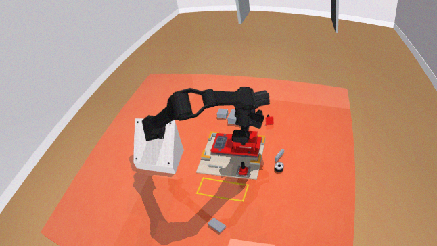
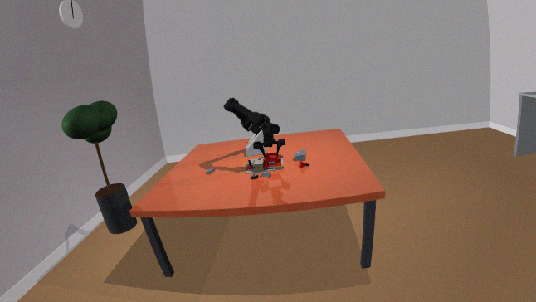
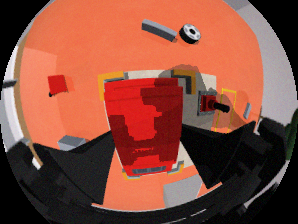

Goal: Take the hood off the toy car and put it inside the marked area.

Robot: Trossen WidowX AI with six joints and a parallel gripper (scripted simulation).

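Now: gripper tip 40 mm past the pale fixture plate, 40 mm to the left of it and 50 mm above it. Round my gripper tip: wheel 160 mm ahead, 90 mm to the right, 50 mm below; then red hood right at my gripper tip.
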